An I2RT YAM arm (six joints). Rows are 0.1 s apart.
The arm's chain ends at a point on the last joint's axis. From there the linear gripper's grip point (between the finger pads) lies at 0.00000 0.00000 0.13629 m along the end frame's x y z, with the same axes.
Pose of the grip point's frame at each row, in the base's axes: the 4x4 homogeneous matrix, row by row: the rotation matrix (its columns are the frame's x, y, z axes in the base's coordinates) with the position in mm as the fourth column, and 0 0 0 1 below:
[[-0.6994 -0.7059 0.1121 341.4], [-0.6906 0.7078 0.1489 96.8], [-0.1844 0.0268 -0.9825 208.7], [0 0 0 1]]
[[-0.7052 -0.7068 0.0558 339.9], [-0.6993 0.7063 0.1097 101.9], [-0.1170 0.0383 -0.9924 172.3], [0 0 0 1]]
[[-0.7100 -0.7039 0.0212 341.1], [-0.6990 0.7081 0.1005 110.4], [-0.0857 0.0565 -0.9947 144.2], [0 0 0 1]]
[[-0.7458 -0.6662 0.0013 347.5], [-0.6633 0.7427 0.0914 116.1], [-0.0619 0.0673 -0.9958 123.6], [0 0 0 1]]
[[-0.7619 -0.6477 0.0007 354.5], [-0.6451 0.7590 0.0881 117.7], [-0.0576 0.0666 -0.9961 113.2], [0 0 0 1]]
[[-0.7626 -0.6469 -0.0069 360.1], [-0.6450 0.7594 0.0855 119.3], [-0.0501 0.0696 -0.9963 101.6], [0 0 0 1]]
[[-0.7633 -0.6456 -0.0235 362.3], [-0.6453 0.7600 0.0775 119.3], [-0.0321 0.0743 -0.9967 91.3], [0 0 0 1]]
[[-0.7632 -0.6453 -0.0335 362.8], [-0.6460 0.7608 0.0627 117.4], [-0.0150 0.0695 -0.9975 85.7], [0 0 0 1]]
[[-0.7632 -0.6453 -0.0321 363.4], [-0.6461 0.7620 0.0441 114.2], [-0.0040 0.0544 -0.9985 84.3], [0 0 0 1]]
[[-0.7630 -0.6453 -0.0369 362.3], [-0.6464 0.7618 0.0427 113.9], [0.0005 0.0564 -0.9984 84.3], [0 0 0 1]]
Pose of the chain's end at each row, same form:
[[-0.6994 -0.7059 0.1121 326.1], [-0.6906 0.7078 0.1489 76.5], [-0.1844 0.0268 -0.9825 342.6], [0 0 0 1]]
[[-0.7052 -0.7068 0.0558 332.3], [-0.6993 0.7063 0.1097 86.9], [-0.1170 0.0383 -0.9924 307.6], [0 0 0 1]]
[[-0.7100 -0.7039 0.0212 338.2], [-0.6990 0.7081 0.1005 96.7], [-0.0857 0.0565 -0.9947 279.8], [0 0 0 1]]
[[-0.7458 -0.6662 0.0013 347.3], [-0.6633 0.7427 0.0914 103.6], [-0.0619 0.0673 -0.9958 259.3], [0 0 0 1]]
[[-0.7619 -0.6477 0.0007 354.4], [-0.6451 0.7590 0.0881 105.7], [-0.0576 0.0666 -0.9961 249.0], [0 0 0 1]]
[[-0.7626 -0.6469 -0.0069 361.0], [-0.6450 0.7594 0.0855 107.6], [-0.0501 0.0696 -0.9963 237.4], [0 0 0 1]]
[[-0.7633 -0.6456 -0.0235 365.5], [-0.6453 0.7600 0.0775 108.7], [-0.0321 0.0743 -0.9967 227.1], [0 0 0 1]]
[[-0.7632 -0.6453 -0.0335 367.4], [-0.6460 0.7608 0.0627 108.9], [-0.0150 0.0695 -0.9975 221.6], [0 0 0 1]]
[[-0.7632 -0.6453 -0.0321 367.8], [-0.6461 0.7620 0.0441 108.2], [-0.0040 0.0544 -0.9985 220.4], [0 0 0 1]]
[[-0.7630 -0.6453 -0.0369 367.3], [-0.6464 0.7618 0.0427 108.1], [0.0005 0.0564 -0.9984 220.4], [0 0 0 1]]

